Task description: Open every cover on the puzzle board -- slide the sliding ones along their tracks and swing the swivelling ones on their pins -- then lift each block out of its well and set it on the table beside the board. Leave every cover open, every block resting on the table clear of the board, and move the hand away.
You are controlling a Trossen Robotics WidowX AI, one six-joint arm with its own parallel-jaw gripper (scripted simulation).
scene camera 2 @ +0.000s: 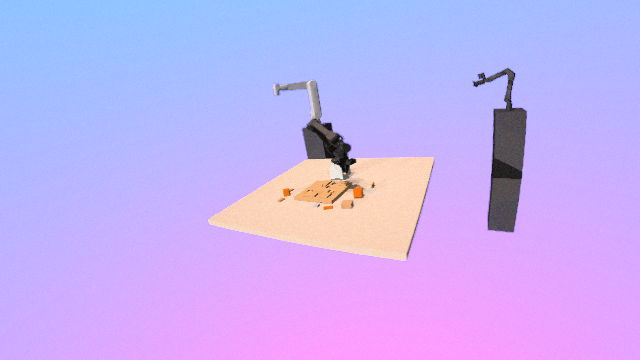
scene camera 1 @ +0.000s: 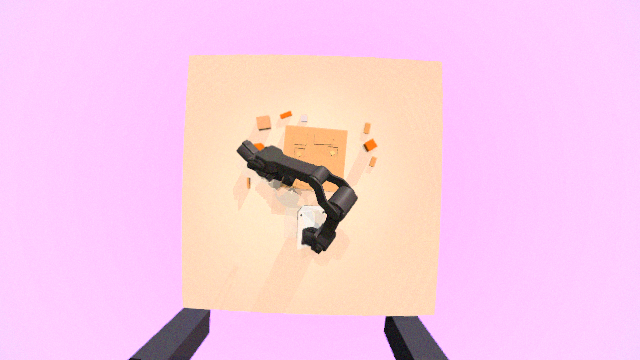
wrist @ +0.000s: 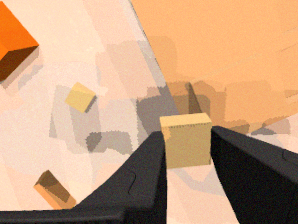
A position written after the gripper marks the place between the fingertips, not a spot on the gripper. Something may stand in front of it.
Observation:
In view: the gripper (wrist: pixel 185 139) and a tan puzzle board (scene camera 1: pixel 318 154).
The tan puzzle board shows as well in scene camera 2 (scene camera 2: pixel 338 191) and in the wrist view (wrist: pixel 186 47).

